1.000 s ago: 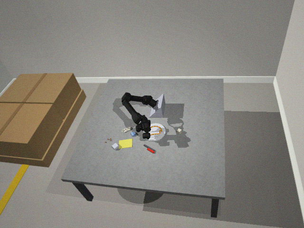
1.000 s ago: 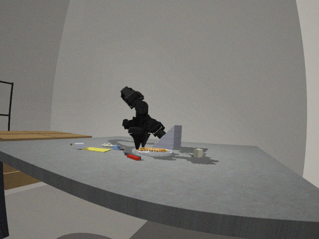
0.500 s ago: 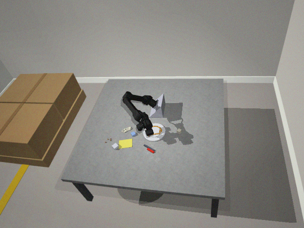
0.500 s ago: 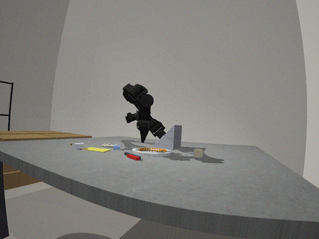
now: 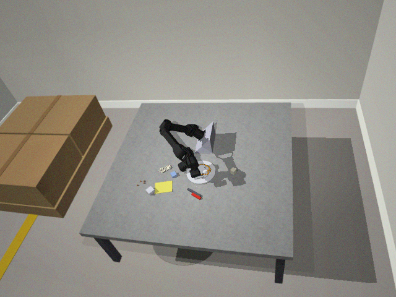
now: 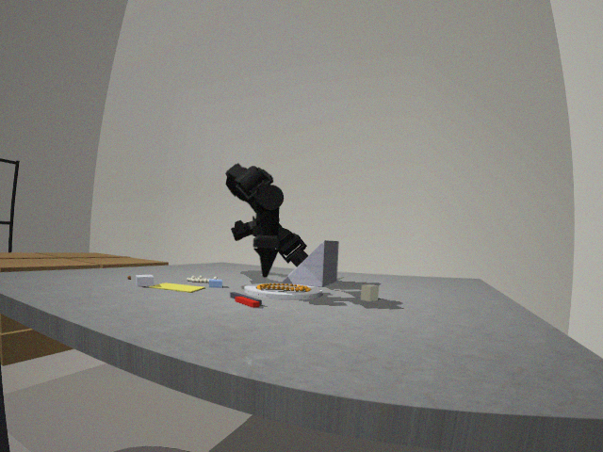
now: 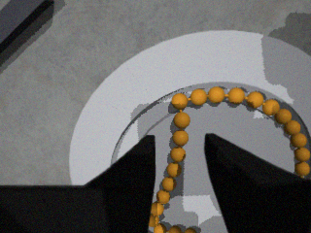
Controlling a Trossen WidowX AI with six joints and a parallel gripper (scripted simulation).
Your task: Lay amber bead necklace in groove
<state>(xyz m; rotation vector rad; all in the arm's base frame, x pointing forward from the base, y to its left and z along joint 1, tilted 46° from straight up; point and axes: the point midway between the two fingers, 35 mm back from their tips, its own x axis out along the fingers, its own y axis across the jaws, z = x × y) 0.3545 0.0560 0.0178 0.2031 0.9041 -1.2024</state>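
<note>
Now: gripper tip 50 mm past the round bead board, 30 mm to the right of it and 30 mm above it. Also, from my gripper tip: blue cube (10 mm behind, 160 mm to the right, 30 mm below); then yellow sheet (100 mm ahead, 200 mm to the right, 40 mm below); then red-handled tool (140 mm ahead, 30 mm to the left, 40 mm below).
</note>
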